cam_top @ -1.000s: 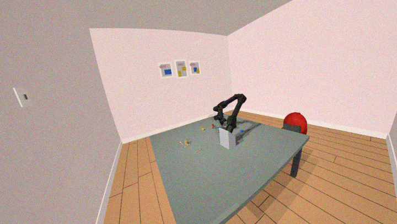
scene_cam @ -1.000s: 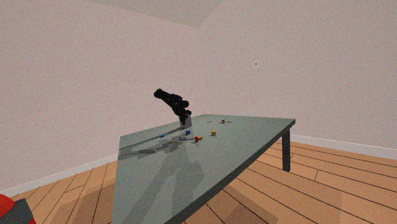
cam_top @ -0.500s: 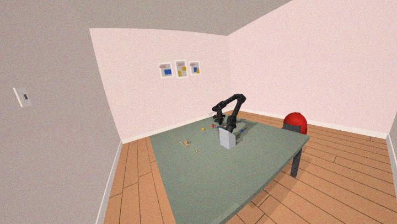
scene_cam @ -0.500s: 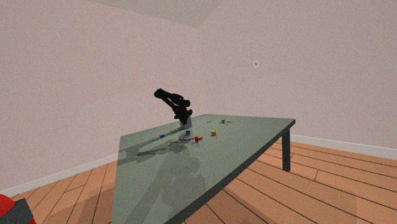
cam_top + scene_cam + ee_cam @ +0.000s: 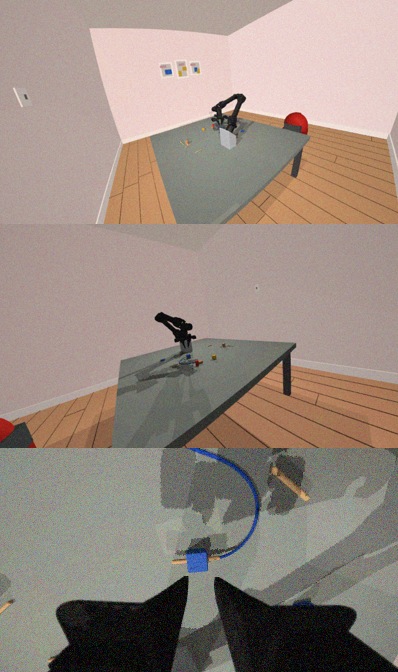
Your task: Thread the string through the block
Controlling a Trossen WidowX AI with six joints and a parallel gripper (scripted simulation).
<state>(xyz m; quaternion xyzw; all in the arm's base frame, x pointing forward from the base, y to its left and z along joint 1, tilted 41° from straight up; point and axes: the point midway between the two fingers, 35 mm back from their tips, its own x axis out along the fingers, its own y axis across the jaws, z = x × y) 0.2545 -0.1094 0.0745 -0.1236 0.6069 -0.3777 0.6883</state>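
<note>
The thin wooden stick lies 1 cm behind my gripper tip, 1 cm to the right of it and 8 cm below it. From my gripper tip the other things lie so: red piece (20 cm ahead, 6 cm to the right, 8 cm below); thin stick (5 cm ahead, 18 cm to the right, 9 cm below); round wooden button (18 cm ahead, 1 cm to the right, 9 cm below).
</note>
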